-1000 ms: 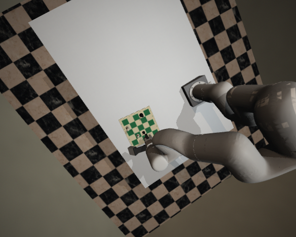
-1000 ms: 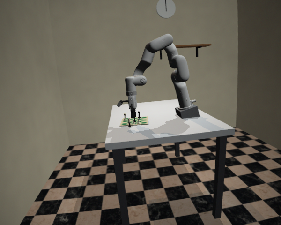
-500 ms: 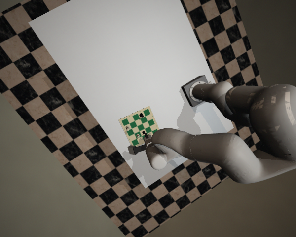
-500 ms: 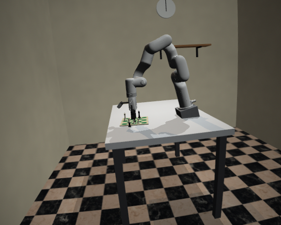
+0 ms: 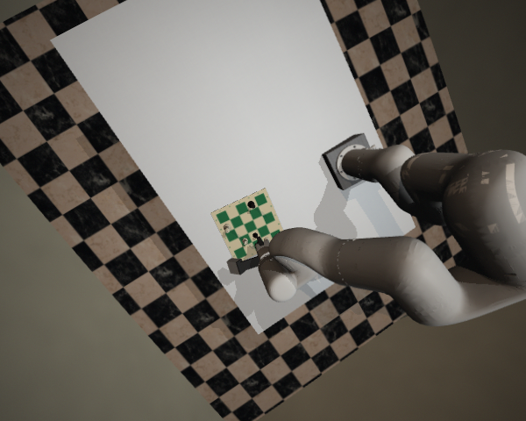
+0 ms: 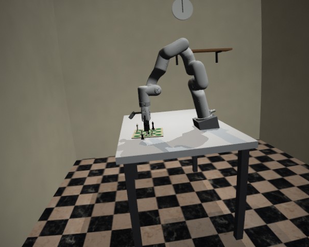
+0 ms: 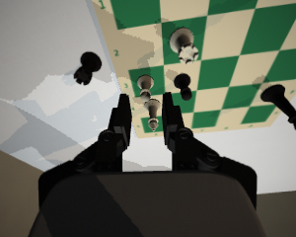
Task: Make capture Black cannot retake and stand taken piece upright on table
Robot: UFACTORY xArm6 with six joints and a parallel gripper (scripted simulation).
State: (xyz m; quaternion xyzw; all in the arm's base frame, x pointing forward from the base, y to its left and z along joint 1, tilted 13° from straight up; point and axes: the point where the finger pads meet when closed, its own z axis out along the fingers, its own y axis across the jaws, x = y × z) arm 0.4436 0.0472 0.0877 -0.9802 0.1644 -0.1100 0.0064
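My gripper is now 4 cm above the white pawn. Round my hand: white piece: 13 cm to the right, 5 cm ahead, 3 cm below; green-and-cream chessboard: 8 cm to the right, 6 cm below, 2 cm behind; black pawn: 4 cm to the right, 4 cm below, 1 cm behind.
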